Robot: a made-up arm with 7 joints. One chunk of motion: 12 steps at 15 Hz.
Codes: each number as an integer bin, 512 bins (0 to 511) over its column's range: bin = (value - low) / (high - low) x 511, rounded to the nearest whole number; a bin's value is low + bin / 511 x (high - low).
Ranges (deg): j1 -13..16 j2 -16..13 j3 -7..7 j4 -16..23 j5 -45..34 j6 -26..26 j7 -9..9
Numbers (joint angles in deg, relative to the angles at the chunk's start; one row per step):
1: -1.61 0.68 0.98 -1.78 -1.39 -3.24 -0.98
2: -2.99 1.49 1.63 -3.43 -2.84 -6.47 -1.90
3: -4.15 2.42 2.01 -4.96 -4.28 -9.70 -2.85
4: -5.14 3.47 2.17 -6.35 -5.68 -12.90 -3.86
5: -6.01 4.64 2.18 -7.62 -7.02 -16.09 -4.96
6: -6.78 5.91 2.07 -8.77 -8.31 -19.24 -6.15
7: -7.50 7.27 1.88 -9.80 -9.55 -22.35 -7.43
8: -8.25 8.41 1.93 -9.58 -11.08 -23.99 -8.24
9: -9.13 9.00 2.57 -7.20 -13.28 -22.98 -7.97
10: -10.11 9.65 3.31 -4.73 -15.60 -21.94 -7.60
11: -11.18 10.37 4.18 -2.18 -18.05 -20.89 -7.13
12: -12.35 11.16 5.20 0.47 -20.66 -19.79 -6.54
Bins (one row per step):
1: 201 294 291 186 282 224 228
2: 176 308 315 165 273 192 202
3: 156 325 329 145 263 160 175
4: 138 343 335 126 254 129 146
5: 123 364 335 110 246 97 115
6: 110 386 331 95 237 66 81
7: 97 410 324 81 229 36 45
8: 84 430 326 84 219 20 22
9: 68 441 349 115 205 30 29
10: 51 452 376 148 190 40 40
11: 32 465 408 181 174 50 53
12: 11 479 445 216 157 61 70

